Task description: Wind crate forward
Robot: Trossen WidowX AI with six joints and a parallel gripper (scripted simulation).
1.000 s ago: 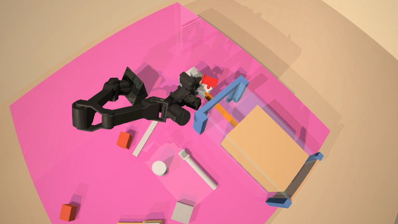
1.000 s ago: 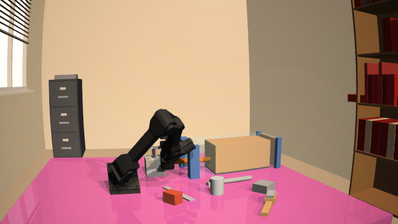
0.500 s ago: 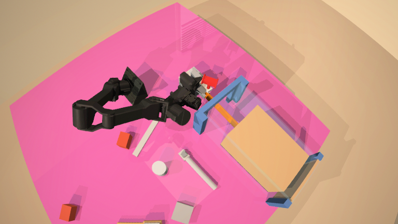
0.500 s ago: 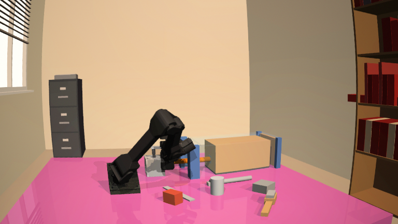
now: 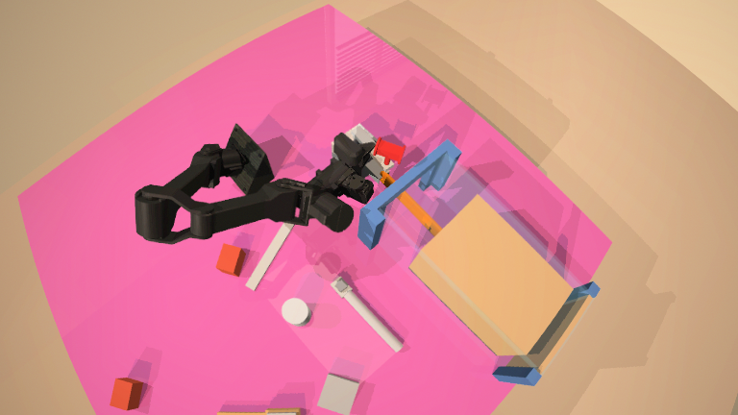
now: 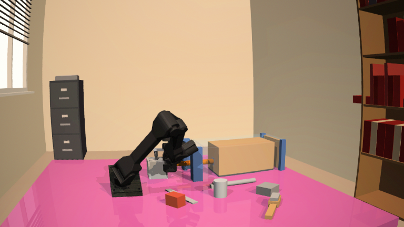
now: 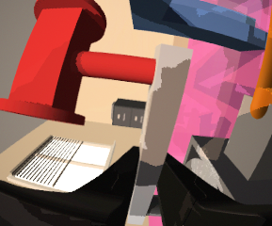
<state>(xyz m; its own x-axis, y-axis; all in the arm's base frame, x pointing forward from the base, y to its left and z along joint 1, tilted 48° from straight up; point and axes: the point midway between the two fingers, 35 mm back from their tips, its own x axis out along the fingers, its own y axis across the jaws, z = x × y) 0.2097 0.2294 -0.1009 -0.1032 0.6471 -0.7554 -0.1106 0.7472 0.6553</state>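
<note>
My gripper tip is 20 mm short of the winch handle, 10 mm to the left of it and 10 mm below it. From my gripper tip the other things lie so: blue steel frame 110 mm ahead, 30 mm below; then winch 60 mm behind, 10 mm to the right, 100 mm below; then red knob 50 mm ahead, 10 mm to the right, 40 mm above.
</note>
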